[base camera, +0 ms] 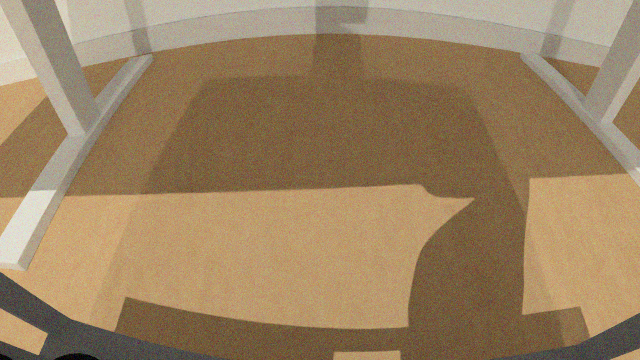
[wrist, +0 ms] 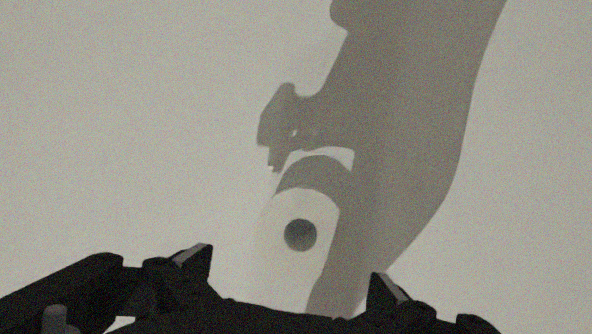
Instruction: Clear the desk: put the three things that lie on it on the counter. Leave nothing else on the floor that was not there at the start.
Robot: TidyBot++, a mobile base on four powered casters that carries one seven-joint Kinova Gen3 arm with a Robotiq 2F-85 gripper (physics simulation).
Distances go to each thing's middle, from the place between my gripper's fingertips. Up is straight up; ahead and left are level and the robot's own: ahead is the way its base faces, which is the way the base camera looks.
Labels:
Now: the white paper roll (wrist: pixel 294 257) 1 cm ahead of my hand and 9 cm below it.

